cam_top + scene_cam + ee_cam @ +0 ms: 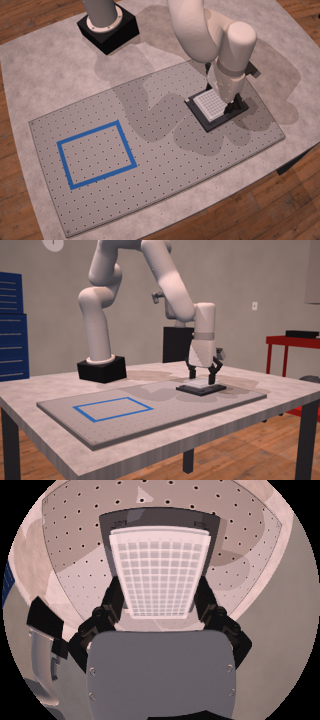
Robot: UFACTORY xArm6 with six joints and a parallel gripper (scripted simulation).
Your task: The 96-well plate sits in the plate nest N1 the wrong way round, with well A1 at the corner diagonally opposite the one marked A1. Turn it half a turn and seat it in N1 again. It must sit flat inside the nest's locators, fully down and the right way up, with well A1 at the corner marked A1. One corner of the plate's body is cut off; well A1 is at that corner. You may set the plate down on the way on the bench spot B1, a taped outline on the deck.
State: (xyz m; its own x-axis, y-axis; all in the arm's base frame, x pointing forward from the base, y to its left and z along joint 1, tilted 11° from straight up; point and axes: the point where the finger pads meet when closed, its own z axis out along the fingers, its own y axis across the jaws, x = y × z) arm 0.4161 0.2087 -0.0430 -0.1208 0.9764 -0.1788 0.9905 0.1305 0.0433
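The 96-well plate lies 1 cm below my hand. From my hand the other things lie so: plate nest N1: 3 cm below; then small A1 mark: 4 cm behind, 8 cm to the right, 3 cm below.
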